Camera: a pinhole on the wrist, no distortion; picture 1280 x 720 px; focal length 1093.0 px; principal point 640.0 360.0 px. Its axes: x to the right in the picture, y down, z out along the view. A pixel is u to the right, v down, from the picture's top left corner.
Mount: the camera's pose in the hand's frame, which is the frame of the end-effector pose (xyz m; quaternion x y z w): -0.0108 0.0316 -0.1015 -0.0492 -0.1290 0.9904 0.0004
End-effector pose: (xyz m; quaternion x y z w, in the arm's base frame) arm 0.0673 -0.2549 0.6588 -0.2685 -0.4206 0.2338 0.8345
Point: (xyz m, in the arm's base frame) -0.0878 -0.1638 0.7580
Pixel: 373 76
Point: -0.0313 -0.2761 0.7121
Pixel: 658 415
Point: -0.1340 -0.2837 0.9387
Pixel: 418 592
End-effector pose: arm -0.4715 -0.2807 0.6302 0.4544 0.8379 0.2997 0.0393
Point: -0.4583 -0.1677 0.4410
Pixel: 349 345
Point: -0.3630 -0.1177 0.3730
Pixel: 471 133
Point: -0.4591 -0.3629 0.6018
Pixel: outside the picture
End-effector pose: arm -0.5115 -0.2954 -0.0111 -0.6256 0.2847 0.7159 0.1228
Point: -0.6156 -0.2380 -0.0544
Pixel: 211 245
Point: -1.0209 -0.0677 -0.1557
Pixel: 150 28
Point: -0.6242 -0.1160 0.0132
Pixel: 617 466
